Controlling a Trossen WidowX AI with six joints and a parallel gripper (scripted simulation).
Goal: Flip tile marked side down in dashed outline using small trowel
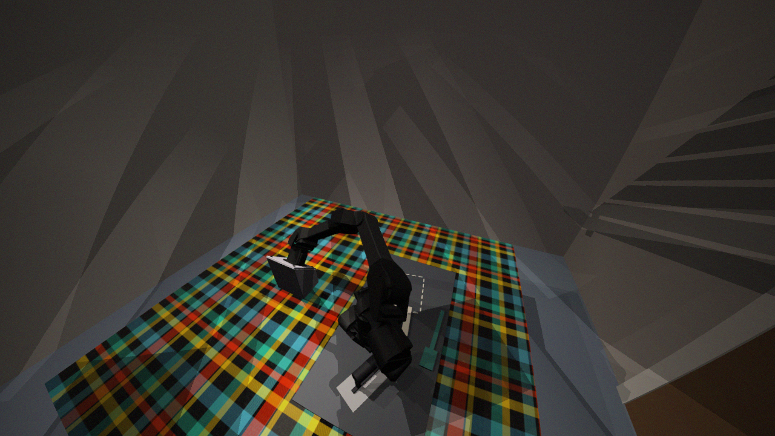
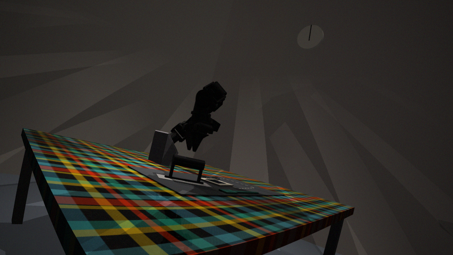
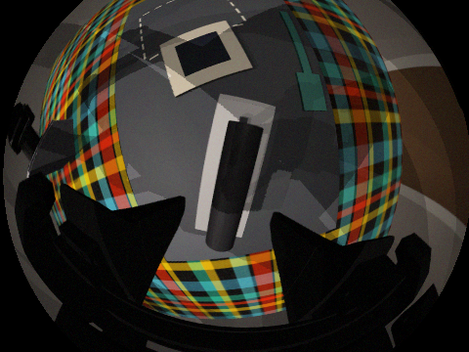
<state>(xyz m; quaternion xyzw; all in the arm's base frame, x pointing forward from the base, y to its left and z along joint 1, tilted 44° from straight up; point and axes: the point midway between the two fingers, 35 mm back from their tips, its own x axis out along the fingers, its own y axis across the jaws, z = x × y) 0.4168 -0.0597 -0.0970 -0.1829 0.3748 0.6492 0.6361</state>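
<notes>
The tile is 30 mm behind my gripper tip, 180 mm to the left of it and 110 mm below it. The rest, counted from my gripper tip: trowel 120 mm ahead, 170 mm to the left, 110 mm below.
</notes>
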